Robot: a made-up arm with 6 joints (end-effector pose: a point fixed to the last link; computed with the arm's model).
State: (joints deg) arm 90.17 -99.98 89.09 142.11 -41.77 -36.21
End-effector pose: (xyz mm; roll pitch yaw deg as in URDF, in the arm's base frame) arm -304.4 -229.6 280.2 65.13 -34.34 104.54
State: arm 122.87 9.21 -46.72 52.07 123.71 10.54
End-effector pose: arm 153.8 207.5 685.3 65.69 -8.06 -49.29
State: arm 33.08 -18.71 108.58 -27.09 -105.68 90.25
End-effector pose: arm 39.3 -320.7 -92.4 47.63 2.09 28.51
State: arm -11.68 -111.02 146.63 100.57 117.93 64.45
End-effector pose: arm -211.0 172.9 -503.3 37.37 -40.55 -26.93
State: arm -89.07 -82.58 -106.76 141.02 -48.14 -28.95
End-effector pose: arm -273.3 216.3 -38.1 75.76 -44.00 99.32
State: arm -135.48 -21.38 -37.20 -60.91 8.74 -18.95
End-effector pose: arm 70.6 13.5 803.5 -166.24 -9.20 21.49
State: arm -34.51 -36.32 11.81 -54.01 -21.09 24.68
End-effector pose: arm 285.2 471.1 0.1 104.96 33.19 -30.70
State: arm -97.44 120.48 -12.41 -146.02 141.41 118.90
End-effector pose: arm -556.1 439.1 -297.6 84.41 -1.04 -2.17
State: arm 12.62 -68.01 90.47 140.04 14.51 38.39
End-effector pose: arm -417.7 -122.1 -176.7 78.07 -41.41 56.16
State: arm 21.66 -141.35 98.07 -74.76 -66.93 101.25
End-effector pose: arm 150.5 -270.3 -139.3 83.88 -15.47 -90.65
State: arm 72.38 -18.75 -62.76 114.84 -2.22 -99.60
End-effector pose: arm -86.7 -503.9 636.3 172.39 0.59 -163.84
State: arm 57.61 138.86 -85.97 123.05 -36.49 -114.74
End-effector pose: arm 327.8 -254.6 -58.4 25.58 -47.98 -4.48
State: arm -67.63 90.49 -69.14 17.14 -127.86 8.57
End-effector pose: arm -24.9 110.2 57.5 110.56 9.54 93.17
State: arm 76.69 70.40 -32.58 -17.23 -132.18 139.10
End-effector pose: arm 248.9 -141.5 281.0 -58.20 -36.40 -179.24
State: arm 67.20 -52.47 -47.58 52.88 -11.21 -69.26
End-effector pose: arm -312.1 -581.7 -21.9 -67.03 54.79 -43.26
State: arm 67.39 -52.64 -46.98 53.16 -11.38 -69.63
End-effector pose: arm -309.3 -586.5 -18.1 -67.48 54.50 -43.30
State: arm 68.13 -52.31 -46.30 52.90 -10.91 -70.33
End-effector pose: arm -307.4 -596.2 -8.1 -69.22 54.45 -44.10
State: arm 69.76 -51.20 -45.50 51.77 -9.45 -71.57
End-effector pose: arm -306.7 -613.3 12.3 -72.97 54.73 -46.15
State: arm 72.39 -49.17 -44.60 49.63 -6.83 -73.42
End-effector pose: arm -307.0 -637.5 45.4 -79.24 55.32 -49.97
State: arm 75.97 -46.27 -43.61 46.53 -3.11 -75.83
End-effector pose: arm -307.6 -666.4 92.4 -88.18 55.91 -55.97
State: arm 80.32 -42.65 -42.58 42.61 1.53 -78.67
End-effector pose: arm -307.7 -696.0 152.5 -99.45 56.00 -64.21
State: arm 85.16 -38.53 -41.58 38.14 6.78 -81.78
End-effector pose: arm -306.7 -721.6 222.8 -111.95 55.08 -74.04
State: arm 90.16 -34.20 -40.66 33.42 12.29 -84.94
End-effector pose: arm -304.6 -739.8 298.2 -124.02 52.86 -84.10
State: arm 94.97 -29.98 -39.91 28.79 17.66 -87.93
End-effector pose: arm -302.0 -748.9 372.1 -134.12 49.60 -93.05
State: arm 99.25 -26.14 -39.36 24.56 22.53 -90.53
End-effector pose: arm -299.8 -750.1 438.2 -141.67 45.91 -100.22
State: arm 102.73 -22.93 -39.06 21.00 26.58 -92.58
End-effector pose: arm -298.7 -745.9 491.4 -146.79 42.48 -105.54
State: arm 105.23 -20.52 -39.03 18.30 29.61 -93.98
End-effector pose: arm -299.5 -739.7 528.6 -149.94 39.84 -109.21
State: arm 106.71 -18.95 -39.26 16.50 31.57 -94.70
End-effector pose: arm -302.3 -734.1 549.3 -151.62 38.23 -111.47
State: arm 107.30 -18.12 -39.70 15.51 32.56 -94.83
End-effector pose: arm -306.7 -730.3 555.8 -152.29 37.62 -112.61
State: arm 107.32 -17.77 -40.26 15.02 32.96 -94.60
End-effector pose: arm -312.0 -728.1 553.3 -152.39 37.67 -113.08
